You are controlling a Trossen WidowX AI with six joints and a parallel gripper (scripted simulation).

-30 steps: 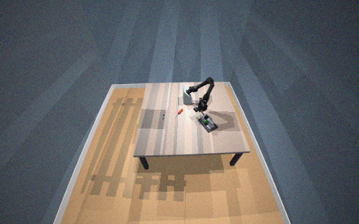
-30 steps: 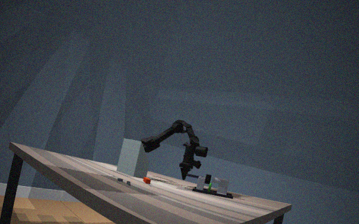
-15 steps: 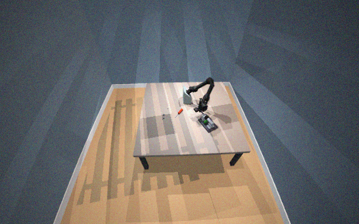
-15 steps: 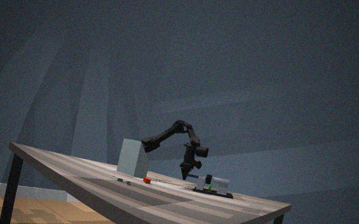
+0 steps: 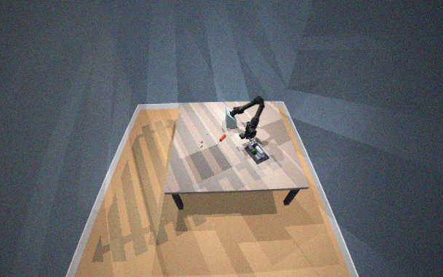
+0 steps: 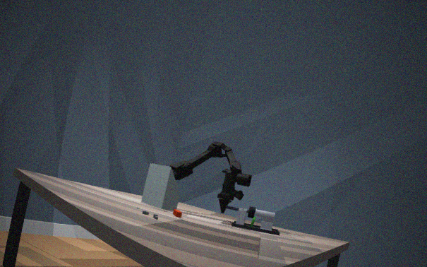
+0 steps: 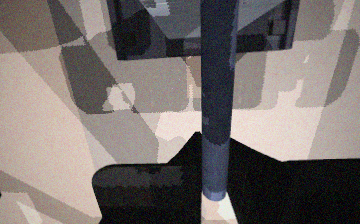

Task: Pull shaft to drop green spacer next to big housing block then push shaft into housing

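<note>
Right now my gripper tip is 60 mm short of the dark blue shaft, 30 mm to the right of it and 30 mm below it. From my gripper tip the other things lie so: green spacer (150 mm ahead, 50 mm to the left, 10 mm below); dark spacer (130 mm ahead, 70 mm to the left, 30 mm above); red-handled screwdriver (20 mm behind, 280 mm to the right, 40 mm below).
</note>
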